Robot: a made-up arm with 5 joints. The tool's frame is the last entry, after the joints. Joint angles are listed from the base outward.
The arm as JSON. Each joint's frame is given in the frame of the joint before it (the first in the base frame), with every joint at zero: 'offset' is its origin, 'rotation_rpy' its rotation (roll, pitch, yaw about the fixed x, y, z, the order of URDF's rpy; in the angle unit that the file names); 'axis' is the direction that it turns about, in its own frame. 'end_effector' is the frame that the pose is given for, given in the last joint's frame.
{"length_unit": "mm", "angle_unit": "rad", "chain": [
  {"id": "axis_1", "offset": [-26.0, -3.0, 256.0], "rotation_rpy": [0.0, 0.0, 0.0], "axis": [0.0, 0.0, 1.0]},
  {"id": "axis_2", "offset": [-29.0, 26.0, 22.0], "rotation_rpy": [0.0, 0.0, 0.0], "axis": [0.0, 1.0, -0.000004]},
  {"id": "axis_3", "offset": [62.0, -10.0, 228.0], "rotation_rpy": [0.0, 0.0, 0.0], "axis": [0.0, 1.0, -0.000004]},
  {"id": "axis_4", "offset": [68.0, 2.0, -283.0], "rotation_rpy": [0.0, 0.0, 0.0], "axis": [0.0, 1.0, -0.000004]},
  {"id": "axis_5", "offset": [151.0, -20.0, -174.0], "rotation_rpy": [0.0, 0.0, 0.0], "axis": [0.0, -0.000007, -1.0]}
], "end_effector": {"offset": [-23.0, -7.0, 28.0], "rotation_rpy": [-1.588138, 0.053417, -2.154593]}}
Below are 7 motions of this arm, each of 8 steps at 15 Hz.
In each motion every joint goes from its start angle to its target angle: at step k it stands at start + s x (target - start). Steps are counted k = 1, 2, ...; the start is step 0. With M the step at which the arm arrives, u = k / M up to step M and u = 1 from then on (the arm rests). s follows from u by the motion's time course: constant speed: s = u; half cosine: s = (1 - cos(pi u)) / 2; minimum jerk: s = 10 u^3 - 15 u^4 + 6 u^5.
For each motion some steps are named. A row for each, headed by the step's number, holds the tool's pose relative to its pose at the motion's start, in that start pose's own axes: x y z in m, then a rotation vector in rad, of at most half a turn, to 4 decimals.
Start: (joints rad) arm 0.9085 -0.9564 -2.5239 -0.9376 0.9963
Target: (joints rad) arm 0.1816 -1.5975 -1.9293 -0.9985 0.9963
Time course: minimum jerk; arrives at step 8
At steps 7, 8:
7: -0.1238 -0.1023 -0.3901 -0.7038 -0.1355 0.0923
8: -0.1254 -0.1070 -0.3957 -0.7154 -0.1371 0.0937

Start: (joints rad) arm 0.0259 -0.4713 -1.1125 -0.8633 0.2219
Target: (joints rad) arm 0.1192 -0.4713 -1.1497 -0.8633 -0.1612
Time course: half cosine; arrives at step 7
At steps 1, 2, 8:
1: -0.0008 0.0001 0.0002 -0.0016 -0.0154 0.0031
2: -0.0032 0.0005 0.0007 -0.0059 -0.0586 0.0119
8: -0.0178 0.0024 0.0050 -0.0198 -0.3107 0.0640

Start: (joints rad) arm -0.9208 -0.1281 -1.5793 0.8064 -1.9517
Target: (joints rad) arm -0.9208 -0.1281 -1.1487 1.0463 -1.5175
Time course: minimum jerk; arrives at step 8
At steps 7, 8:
7: -0.2002 0.1676 -0.0447 -0.2465 0.4147 0.6151
8: -0.2041 0.1693 -0.0455 -0.2528 0.4211 0.6243

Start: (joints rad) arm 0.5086 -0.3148 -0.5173 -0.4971 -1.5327
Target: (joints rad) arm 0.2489 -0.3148 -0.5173 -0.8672 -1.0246
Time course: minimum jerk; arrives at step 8
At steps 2, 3, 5, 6, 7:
2: 0.0092 -0.0073 -0.0065 0.0053 0.0591 -0.0454
3: 0.0233 -0.0201 -0.0170 0.0191 0.1545 -0.1206
5: 0.0538 -0.0576 -0.0426 0.0839 0.3868 -0.3160
6: 0.0629 -0.0730 -0.0514 0.1197 0.4680 -0.3888
7: 0.0670 -0.0810 -0.0556 0.1404 0.5076 -0.4253

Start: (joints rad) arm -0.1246 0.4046 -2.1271 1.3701 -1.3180
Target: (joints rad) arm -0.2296 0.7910 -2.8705 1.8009 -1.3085
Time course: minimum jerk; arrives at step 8
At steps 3, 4, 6, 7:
3: 0.0160 -0.0044 -0.0073 -0.0200 0.0308 0.0069
4: 0.0264 -0.0069 -0.0164 -0.0360 0.0561 0.0128
6: 0.0379 -0.0086 -0.0389 -0.0637 0.1010 0.0238
7: 0.0392 -0.0085 -0.0449 -0.0697 0.1110 0.0263

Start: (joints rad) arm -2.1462 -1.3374 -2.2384 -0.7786 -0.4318
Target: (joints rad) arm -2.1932 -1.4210 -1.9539 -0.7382 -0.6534
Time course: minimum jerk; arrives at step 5
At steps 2, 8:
2: -0.0045 0.0014 -0.0206 -0.0816 -0.0719 0.0035
8: -0.0140 -0.0023 -0.0647 -0.2560 -0.2294 0.0280

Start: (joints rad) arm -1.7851 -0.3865 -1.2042 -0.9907 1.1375
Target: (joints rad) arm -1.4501 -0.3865 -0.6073 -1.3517 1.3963
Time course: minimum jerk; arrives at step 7
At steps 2, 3, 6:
2: 0.0216 -0.0150 -0.0072 -0.0161 0.0797 -0.0367
3: 0.0510 -0.0417 -0.0204 -0.0410 0.2008 -0.0954
6: 0.1036 -0.1310 -0.0606 -0.1086 0.5180 -0.2690

